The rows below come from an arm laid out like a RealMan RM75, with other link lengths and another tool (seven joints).
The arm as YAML. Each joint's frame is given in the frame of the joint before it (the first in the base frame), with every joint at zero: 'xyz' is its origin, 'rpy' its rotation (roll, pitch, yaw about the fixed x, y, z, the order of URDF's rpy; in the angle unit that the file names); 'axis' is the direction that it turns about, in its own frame. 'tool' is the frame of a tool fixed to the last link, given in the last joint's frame.
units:
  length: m
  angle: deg
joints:
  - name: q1
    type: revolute
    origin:
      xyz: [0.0, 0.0, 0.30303]
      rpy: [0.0, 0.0, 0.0]
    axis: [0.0, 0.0, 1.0]
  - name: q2
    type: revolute
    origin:
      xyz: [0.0, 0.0, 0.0]
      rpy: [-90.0, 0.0, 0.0]
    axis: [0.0, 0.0, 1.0]
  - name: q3
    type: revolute
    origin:
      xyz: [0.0, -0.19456, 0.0]
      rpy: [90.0, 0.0, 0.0]
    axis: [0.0, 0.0, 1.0]
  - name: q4
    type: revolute
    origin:
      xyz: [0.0, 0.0, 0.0]
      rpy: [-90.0, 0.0, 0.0]
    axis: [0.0, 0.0, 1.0]
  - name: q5
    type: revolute
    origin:
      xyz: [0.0, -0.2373, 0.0]
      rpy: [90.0, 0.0, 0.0]
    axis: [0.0, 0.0, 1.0]
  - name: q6
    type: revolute
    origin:
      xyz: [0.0, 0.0, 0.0]
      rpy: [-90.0, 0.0, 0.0]
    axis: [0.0, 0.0, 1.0]
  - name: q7
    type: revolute
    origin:
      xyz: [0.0, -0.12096, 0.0]
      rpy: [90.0, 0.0, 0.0]
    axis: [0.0, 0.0, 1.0]
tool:
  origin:
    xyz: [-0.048, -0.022, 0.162]
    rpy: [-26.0, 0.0, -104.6]
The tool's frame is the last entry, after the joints.
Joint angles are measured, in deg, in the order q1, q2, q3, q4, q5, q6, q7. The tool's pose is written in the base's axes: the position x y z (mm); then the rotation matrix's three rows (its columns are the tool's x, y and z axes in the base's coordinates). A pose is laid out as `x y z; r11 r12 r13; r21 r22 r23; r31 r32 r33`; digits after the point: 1 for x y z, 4 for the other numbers.
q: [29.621 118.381 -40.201 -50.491 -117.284 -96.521 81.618]
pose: 128.4 400.2 34.9; 0.0903 0.9919 0.0898; 0.9555 -0.1118 0.2729; 0.2807 0.0612 -0.9578
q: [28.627 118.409 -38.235 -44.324 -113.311 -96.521 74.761]
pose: 128.4 393.5 35.9; 0.0965 0.9953 -0.0054; 0.9452 -0.0899 0.3137; 0.3118 -0.0354 -0.9495
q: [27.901 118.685 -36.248 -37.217 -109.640 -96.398 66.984]
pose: 128.1 385.8 34.2; 0.1088 0.9892 -0.0983; 0.9297 -0.0663 0.3623; 0.3519 -0.1308 -0.9269
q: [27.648 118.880 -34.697 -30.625 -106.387 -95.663 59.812]
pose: 127.8 381.9 32.3; 0.1269 0.9781 -0.1652; 0.9073 -0.0472 0.4178; 0.4008 -0.2029 -0.8934
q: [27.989 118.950 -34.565 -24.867 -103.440 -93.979 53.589]
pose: 126.8 381.0 25.8; 0.1380 0.9703 -0.1989; 0.8857 -0.0310 0.4631; 0.4432 -0.2401 -0.8637
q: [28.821 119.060 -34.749 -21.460 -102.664 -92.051 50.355]
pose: 126.5 381.9 15.1; 0.1399 0.9702 -0.1978; 0.8785 -0.0294 0.4768; 0.4567 -0.2405 -0.8565
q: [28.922 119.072 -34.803 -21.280 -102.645 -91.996 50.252]
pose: 126.0 381.7 14.2; 0.1391 0.9701 -0.1987; 0.8792 -0.0287 0.4755; 0.4556 -0.2409 -0.8570
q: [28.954 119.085 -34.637 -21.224 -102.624 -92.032 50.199]
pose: 125.7 382.0 14.8; 0.1404 0.9696 -0.2004; 0.8782 -0.0285 0.4774; 0.4572 -0.2431 -0.8555
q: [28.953 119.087 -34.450 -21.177 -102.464 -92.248 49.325]
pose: 124.6 381.5 16.4; 0.1311 0.9700 -0.2047; 0.8741 -0.0156 0.4856; 0.4678 -0.2426 -0.8499
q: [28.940 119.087 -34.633 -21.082 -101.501 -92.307 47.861]
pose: 122.4 381.9 19.4; 0.1182 0.9702 -0.2117; 0.8643 0.0045 0.5030; 0.4889 -0.2424 -0.8380
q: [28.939 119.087 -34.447 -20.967 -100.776 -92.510 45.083]
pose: 119.8 381.2 23.0; 0.0890 0.9717 -0.2188; 0.8473 0.0416 0.5295; 0.5236 -0.2325 -0.8196
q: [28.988 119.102 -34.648 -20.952 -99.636 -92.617 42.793]
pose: 116.5 381.4 26.9; 0.0650 0.9716 -0.2277; 0.8297 0.0742 0.5533; 0.5545 -0.2249 -0.8012
